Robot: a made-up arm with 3 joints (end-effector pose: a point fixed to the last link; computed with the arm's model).
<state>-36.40 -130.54 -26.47</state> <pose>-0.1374 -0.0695 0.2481 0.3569 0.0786 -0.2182 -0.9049</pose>
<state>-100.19 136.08 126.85</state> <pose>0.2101 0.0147 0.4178 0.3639 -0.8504 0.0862 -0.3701</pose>
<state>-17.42 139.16 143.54</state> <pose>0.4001 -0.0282 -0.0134 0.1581 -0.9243 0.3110 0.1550</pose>
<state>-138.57 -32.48 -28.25</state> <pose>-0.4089 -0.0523 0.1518 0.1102 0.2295 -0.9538 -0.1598</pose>
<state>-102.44 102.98 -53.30</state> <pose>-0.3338 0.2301 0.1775 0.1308 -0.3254 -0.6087 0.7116</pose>
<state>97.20 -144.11 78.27</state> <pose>-0.2783 0.0535 0.0622 0.0122 -0.1564 0.3079 -0.9384</pose>
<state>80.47 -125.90 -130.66</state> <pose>0.2633 0.3227 -0.1692 0.4118 -0.8579 -0.1929 0.2390</pose>
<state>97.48 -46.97 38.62</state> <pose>-0.1699 -0.1194 -0.2266 0.3428 -0.1958 0.8507 -0.3471</pose>
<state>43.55 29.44 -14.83</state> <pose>0.4130 0.2108 -0.0898 0.9370 0.1239 0.2399 0.2218</pose>
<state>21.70 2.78 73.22</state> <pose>0.1864 0.0778 -0.2705 0.6759 -0.0105 0.7366 0.0218</pose>
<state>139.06 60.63 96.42</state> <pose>-0.3427 0.0985 0.1806 0.4018 -0.1835 -0.7640 -0.4702</pose>
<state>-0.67 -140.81 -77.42</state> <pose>0.1437 0.1187 0.4243 0.2605 -0.5849 -0.2113 -0.7386</pose>
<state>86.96 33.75 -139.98</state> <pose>0.1713 -0.0836 0.1524 0.8563 0.2663 -0.4271 -0.1156</pose>
